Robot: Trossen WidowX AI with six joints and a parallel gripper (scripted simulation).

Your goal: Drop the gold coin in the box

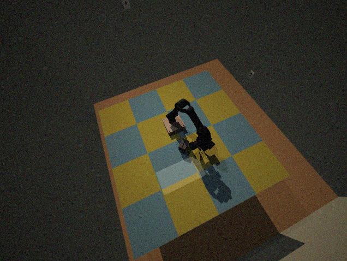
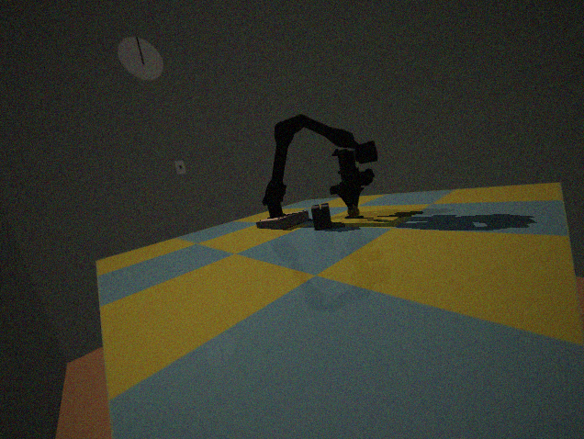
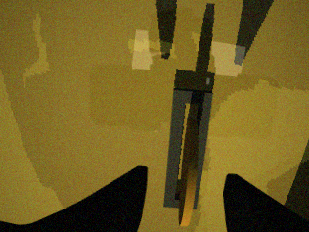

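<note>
Now: the gold coin 1 cm below my gripper tip.
</note>
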